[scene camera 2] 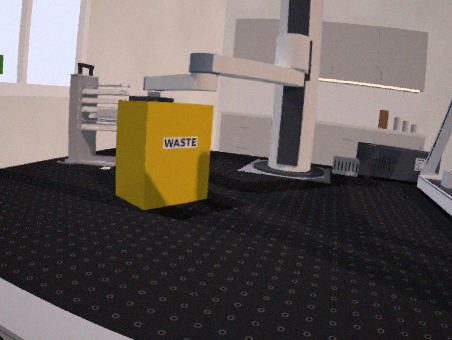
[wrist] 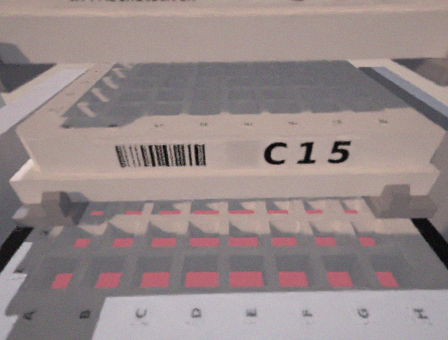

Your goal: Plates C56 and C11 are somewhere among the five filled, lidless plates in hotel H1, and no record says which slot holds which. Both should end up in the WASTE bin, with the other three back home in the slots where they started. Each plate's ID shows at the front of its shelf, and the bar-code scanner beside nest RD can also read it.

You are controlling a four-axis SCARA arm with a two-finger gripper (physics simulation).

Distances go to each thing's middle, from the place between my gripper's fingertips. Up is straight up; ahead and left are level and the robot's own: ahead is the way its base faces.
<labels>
Now: the plate C15 (wrist: 215, 130) 1 cm above my hand. The rest, counted from my hand: upright grey panel (scene camera 2: 81, 143) (2 cm ahead, 8 cm to the right, 3 cm below); plate C56 (wrist: 302, 260) (2 cm to the left, 1 cm below).
</labels>
